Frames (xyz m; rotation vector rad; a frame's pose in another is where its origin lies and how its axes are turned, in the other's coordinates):
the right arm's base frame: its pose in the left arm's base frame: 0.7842 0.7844 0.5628 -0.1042 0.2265 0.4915
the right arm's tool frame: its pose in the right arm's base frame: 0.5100 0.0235 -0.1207 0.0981 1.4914 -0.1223
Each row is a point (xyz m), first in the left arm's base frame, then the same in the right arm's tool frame.
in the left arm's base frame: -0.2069 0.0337 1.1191
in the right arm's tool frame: -0.4884 -0.4939 -1.7511
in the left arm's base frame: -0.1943 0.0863 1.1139
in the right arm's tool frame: -0.4919 -0.4489 -1.7208
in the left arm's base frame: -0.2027 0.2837 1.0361
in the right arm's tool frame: -0.4415 -0.2553 -1.6498
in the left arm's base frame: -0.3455 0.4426 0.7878
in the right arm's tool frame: -0.2025 -0.0349 -1.6899
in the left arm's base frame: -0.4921 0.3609 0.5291
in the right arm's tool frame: 0.0801 -0.0363 -1.8133
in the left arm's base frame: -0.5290 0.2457 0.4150
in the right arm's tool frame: 0.2124 -0.1204 -1.8687
